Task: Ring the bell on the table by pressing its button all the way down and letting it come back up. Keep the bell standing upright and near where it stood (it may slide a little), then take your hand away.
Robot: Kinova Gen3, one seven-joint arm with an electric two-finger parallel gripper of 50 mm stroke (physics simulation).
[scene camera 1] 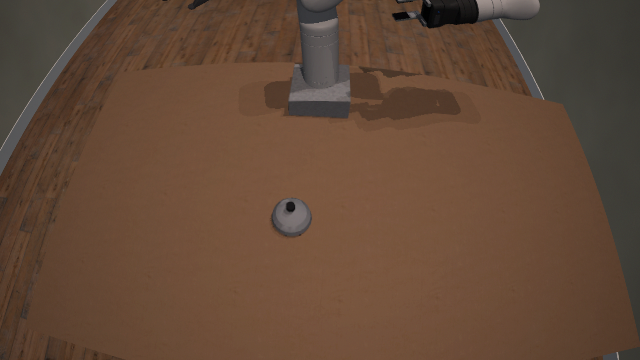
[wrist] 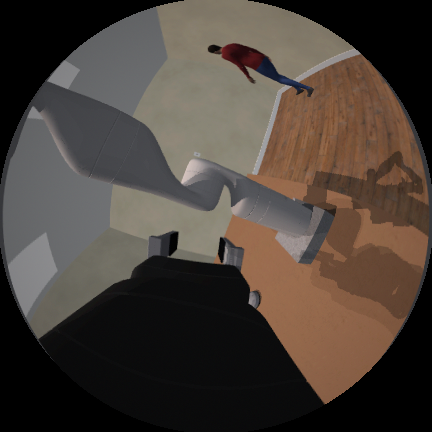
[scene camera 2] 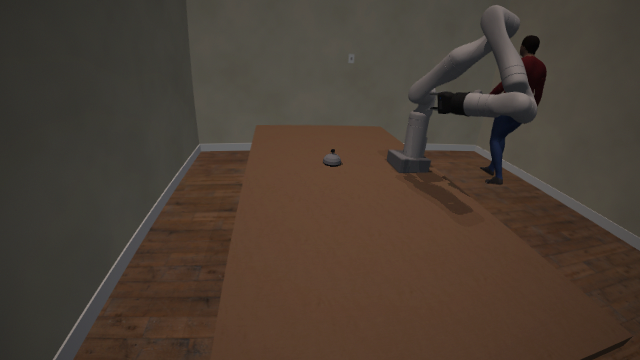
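Pixels of known places: gripper, fingertip midpoint: (scene camera 1: 394, 8) (wrist: 197, 242) (scene camera 2: 431, 100); arm's base, origin of the base link: (scene camera 1: 321, 77) (wrist: 298, 221) (scene camera 2: 412, 154).
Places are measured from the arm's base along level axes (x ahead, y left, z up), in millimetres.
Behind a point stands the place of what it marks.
Note:
A grey dome-shaped bell (scene camera 1: 292, 221) @(z -19, x 401, y -10 mm) (scene camera 2: 332, 160) @(z -30, x 383, y 20 mm) stands upright on the brown table (scene camera 1: 400, 225) @(z -58, x 366, y 221 mm) (scene camera 2: 340, 250) @(z -58, x 430, y 578 mm) (wrist: 300, 310) @(z -59, x 200, y 168 mm). Its small black button (scene camera 1: 290, 206) @(z 8, x 381, y -16 mm) (scene camera 2: 333, 150) @(z 6, x 378, y -10 mm) sticks up at the top. In the wrist view part of the bell (wrist: 255, 299) @(z -37, x 347, y 6 mm) shows beside the black gripper body, which hides the rest. My gripper (scene camera 1: 399, 8) @(z 280, x 36, y 150 mm) (scene camera 2: 433, 101) @(z 280, x 36, y 150 mm) (wrist: 197, 242) @(z 280, x 36, y 150 mm) is open and empty. It points sideways, well above the table and far from the bell, near the arm's base side.
The arm's grey base block (scene camera 1: 320, 107) @(z -23, x 92, y 10 mm) (scene camera 2: 409, 162) @(z -7, x 45, y 78 mm) (wrist: 320, 235) @(z -31, x -1, y 75 mm) stands at the table's back edge. A person in a red top (scene camera 2: 535, 75) (wrist: 245, 55) stands on the floor beyond the table. Walls stand around the room.

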